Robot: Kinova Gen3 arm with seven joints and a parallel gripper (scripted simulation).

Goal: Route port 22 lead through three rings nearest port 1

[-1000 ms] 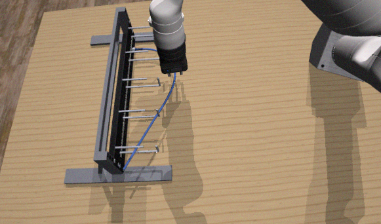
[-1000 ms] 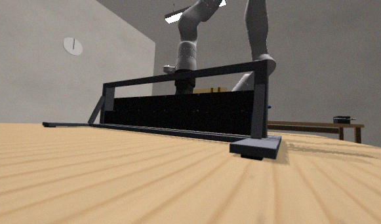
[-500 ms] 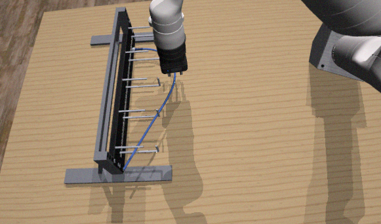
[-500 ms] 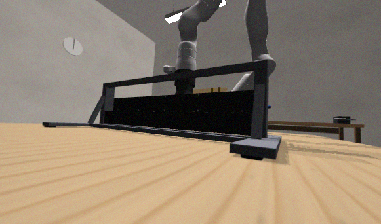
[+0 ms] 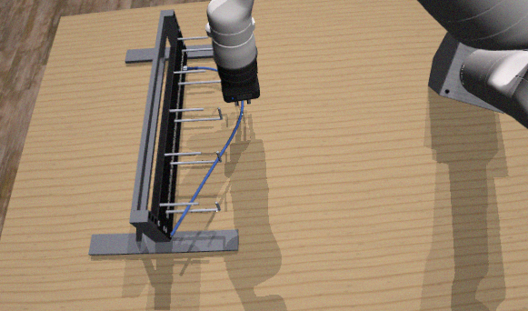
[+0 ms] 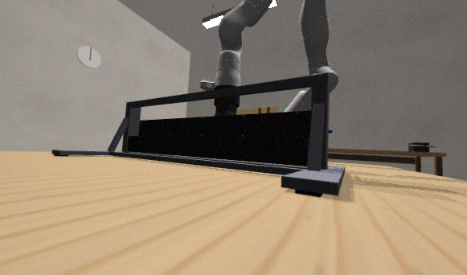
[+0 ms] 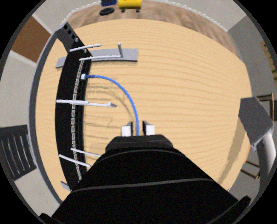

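Now: the rack 15 cm ahead of my hand, 9 cm to the left of it and 2 cm above it.
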